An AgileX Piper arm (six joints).
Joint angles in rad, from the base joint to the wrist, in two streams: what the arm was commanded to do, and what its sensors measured. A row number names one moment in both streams.
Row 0, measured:
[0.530, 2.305, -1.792, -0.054, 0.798, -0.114]
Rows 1 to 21, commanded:
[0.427, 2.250, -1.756, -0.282, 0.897, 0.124]
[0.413, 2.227, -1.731, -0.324, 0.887, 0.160]
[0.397, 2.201, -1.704, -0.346, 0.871, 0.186]
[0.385, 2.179, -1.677, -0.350, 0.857, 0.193]
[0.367, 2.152, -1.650, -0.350, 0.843, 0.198]
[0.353, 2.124, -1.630, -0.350, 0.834, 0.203]
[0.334, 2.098, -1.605, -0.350, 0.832, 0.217]
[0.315, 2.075, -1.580, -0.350, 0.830, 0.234]
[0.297, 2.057, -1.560, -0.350, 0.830, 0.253]
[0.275, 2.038, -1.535, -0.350, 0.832, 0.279]
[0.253, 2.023, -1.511, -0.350, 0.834, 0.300]
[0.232, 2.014, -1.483, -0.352, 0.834, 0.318]
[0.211, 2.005, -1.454, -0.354, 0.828, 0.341]
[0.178, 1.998, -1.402, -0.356, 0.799, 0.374]
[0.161, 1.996, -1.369, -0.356, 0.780, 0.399]
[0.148, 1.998, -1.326, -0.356, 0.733, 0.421]
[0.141, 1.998, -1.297, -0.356, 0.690, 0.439]
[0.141, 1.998, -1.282, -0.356, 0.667, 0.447]
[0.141, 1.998, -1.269, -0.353, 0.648, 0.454]
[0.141, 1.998, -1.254, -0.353, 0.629, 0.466]
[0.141, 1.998, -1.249, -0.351, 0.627, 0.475]
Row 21, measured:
[0.148, 2.008, -1.284, -0.353, 0.701, 0.434]
